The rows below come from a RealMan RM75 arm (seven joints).
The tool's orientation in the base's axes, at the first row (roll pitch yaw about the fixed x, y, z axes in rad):
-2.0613, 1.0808, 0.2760
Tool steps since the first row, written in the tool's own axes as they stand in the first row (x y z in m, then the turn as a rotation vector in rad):
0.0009, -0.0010, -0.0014, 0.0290, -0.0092, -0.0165
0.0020, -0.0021, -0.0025, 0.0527, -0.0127, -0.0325
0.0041, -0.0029, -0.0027, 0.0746, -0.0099, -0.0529
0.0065, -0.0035, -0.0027, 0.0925, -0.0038, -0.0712
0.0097, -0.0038, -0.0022, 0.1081, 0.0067, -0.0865
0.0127, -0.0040, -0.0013, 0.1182, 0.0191, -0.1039
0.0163, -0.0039, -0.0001, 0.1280, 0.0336, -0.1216
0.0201, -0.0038, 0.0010, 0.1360, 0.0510, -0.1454
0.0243, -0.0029, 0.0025, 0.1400, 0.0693, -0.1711
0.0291, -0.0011, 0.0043, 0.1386, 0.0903, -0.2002
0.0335, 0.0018, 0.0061, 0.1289, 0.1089, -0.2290
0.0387, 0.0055, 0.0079, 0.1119, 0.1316, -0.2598
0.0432, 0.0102, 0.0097, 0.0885, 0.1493, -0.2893
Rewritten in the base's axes. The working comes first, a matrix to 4 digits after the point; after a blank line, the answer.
The tool's axes in the first row as the columns of a matrix, in the base's axes (used below as rounded here):
0.4528, -0.6205, -0.6403
0.1282, -0.6653, 0.7354
-0.8823, -0.4151, -0.2217

0.0019, -0.0002, -0.0001, 0.0294, -0.0023, -0.0181
0.0038, -0.0002, -0.0003, 0.0526, -0.0087, -0.0340
0.0054, 0.0005, -0.0018, 0.0738, -0.0228, -0.0500
0.0068, 0.0012, -0.0037, 0.0898, -0.0380, -0.0643
0.0082, 0.0022, -0.0065, 0.1002, -0.0542, -0.0790
0.0091, 0.0033, -0.0093, 0.1082, -0.0740, -0.0892
0.0099, 0.0046, -0.0127, 0.1150, -0.0954, -0.0999
0.0108, 0.0058, -0.0164, 0.1230, -0.1234, -0.1089
0.0112, 0.0069, -0.0208, 0.1299, -0.1540, -0.1144
0.0111, 0.0076, -0.0262, 0.1349, -0.1895, -0.1154
0.0101, 0.0076, -0.0317, 0.1374, -0.2243, -0.1082
0.0091, 0.0071, -0.0382, 0.1354, -0.2643, -0.0958
0.0070, 0.0059, -0.0445, 0.1327, -0.3007, -0.0759

